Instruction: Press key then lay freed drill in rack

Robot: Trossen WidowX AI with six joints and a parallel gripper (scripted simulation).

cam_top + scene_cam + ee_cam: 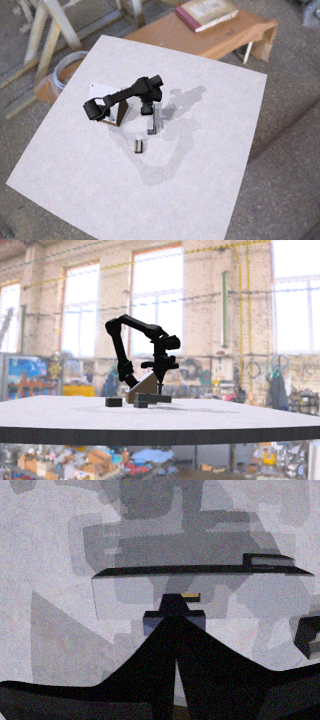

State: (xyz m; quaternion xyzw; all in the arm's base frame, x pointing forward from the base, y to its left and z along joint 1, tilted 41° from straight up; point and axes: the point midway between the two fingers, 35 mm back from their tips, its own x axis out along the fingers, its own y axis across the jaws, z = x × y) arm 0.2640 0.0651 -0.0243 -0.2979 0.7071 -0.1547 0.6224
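Now: gripper tip 30 mm above the blue key. Round my gripper tip: drill 70 mm below, 60 mm to the right, 10 mm ahead; then rack 220 mm to the right, 90 mm below, 30 mm behind.
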